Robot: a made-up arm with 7 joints.
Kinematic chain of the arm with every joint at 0, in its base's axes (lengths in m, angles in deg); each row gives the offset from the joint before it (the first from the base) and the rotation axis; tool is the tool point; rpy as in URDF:
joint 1: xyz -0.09 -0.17 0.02 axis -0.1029 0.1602 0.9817
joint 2: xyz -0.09 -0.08 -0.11 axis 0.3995 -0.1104 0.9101
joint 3: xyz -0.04 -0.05 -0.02 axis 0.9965 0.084 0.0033
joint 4: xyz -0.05 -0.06 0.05 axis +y
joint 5: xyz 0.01 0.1 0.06 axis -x
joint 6: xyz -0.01 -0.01 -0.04 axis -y
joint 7: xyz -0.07 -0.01 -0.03 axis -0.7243 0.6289 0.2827
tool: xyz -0.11 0.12 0.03 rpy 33 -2.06 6.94
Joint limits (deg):
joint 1: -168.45..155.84
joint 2: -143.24..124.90
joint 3: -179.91..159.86
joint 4: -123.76..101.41
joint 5: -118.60..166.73
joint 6: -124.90..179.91
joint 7: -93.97..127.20
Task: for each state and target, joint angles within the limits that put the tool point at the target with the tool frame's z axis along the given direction. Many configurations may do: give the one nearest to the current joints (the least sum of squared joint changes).
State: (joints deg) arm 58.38 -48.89 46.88 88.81 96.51 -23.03 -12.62
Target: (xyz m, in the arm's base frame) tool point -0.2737 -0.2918 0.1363 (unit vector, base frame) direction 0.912 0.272 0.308
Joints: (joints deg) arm 37.66 -57.00 60.67 75.94 90.23 -41.78 -29.39
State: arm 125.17 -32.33 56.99 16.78 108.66 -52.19 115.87
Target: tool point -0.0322 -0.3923 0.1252 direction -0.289 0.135 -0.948
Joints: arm 82.12 -16.77 94.02 -0.84 108.28 -71.87 103.47
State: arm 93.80 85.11 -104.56 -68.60 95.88 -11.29 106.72
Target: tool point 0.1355 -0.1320 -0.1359 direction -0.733 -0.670 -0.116
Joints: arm 115.86 32.88 -119.95 -99.62 116.89 -24.44 70.04
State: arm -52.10 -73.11 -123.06 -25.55 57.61 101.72 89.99
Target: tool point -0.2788 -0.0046 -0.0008 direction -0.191 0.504 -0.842
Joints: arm -52.82 -67.82 -128.86 -3.50 27.11 83.10 74.82
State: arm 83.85 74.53 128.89 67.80 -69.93 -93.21 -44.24
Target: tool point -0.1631 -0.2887 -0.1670 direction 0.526 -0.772 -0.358
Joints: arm 87.53 90.10 132.15 75.94 -84.07 -81.54 -60.00
